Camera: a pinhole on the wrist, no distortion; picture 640 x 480 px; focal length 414.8 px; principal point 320.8 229.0 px. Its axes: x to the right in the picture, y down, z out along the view. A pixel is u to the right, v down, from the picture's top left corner.
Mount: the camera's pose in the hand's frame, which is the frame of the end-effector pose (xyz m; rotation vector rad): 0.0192 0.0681 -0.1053 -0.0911 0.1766 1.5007
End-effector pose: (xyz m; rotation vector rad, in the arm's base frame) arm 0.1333 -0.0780 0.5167 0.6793 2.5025 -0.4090
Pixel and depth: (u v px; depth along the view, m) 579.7 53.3 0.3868
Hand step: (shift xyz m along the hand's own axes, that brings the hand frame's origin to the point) 0.2203 0.3594 0.2255
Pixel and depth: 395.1 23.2 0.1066
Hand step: 0.0795 0.1012 -0.0063
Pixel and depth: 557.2 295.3 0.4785
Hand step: -0.0117 0.4225 0.3221
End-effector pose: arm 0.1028 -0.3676 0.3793 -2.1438 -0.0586 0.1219
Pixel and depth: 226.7 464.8 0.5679
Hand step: -0.2760 0.0600 0.4914
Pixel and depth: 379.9 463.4 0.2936
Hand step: -0.1259 0.1705 0.1844
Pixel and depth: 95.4 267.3 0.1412
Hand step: 0.0101 0.0175 0.0475
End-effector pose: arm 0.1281 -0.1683 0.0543 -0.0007 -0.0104 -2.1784
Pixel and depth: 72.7 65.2 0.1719
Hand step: 0.0910 -0.0086 0.0782
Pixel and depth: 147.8 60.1 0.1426
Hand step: 0.0820 0.0297 0.0424
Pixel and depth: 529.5 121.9 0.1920
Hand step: 0.0860 0.1921 0.0645
